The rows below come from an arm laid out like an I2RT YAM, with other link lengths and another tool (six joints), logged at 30 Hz.
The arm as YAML. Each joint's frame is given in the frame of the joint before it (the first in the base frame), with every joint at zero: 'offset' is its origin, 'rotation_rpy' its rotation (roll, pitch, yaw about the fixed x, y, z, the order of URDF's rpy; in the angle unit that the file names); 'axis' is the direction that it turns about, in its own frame. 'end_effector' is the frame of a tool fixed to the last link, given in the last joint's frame.
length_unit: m
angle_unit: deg
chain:
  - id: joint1
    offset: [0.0, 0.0, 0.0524]
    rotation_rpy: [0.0, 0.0, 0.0]
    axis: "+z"
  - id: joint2
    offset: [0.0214, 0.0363, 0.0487]
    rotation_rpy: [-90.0, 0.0, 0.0]
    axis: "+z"
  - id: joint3
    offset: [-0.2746, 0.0, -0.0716]
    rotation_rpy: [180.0, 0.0, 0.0]
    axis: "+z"
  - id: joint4
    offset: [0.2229, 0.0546, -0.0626]
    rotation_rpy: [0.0, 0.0, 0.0]
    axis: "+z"
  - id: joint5
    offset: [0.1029, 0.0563, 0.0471]
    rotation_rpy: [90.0, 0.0, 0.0]
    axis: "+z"
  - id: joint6
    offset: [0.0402, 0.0, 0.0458]
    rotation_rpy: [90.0, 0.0, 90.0]
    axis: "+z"
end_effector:
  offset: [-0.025, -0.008, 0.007]
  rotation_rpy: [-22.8, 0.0, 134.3]
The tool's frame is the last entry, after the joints.
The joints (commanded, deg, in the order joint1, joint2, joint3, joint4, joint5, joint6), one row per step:
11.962, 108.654, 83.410, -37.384, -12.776, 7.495
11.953, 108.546, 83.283, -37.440, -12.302, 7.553
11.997, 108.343, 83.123, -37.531, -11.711, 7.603
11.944, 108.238, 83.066, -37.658, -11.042, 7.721
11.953, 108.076, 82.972, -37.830, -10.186, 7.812
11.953, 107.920, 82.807, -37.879, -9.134, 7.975
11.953, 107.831, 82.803, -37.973, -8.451, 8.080
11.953, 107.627, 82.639, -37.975, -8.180, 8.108
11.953, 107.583, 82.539, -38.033, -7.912, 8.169
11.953, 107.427, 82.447, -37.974, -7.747, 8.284
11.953, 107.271, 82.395, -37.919, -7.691, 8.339
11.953, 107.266, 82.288, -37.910, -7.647, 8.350
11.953, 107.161, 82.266, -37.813, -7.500, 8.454
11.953, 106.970, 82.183, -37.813, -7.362, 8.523
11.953, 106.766, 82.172, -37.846, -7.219, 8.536
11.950, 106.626, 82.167, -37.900, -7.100, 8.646
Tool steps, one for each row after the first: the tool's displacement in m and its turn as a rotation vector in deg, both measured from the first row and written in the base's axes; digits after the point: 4 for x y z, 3 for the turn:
-0.0004, -0.0005, -0.0003, -0.405, 0.004, -0.277
-0.0012, -0.0008, -0.0001, -0.909, -0.044, -0.547
-0.0014, -0.0017, -0.0002, -1.460, -0.055, -1.009
-0.0019, -0.0024, -0.0003, -2.191, -0.087, -1.470
-0.0022, -0.0034, -0.0007, -3.053, -0.181, -2.092
-0.0023, -0.0039, -0.0005, -3.606, -0.272, -2.497
-0.0029, -0.0043, -0.0001, -3.822, -0.353, -2.646
-0.0033, -0.0046, -0.0006, -4.056, -0.277, -2.819
-0.0036, -0.0048, 0.0000, -4.125, -0.397, -2.999
-0.0038, -0.0049, 0.0009, -4.114, -0.547, -3.079
-0.0041, -0.0050, 0.0003, -4.169, -0.462, -3.105
-0.0040, -0.0051, 0.0010, -4.213, -0.638, -3.270
-0.0045, -0.0053, 0.0018, -4.279, -0.751, -3.398
-0.0049, -0.0055, 0.0030, -4.359, -0.930, -3.482
-0.0052, -0.0057, 0.0039, -4.398, -1.003, -3.639

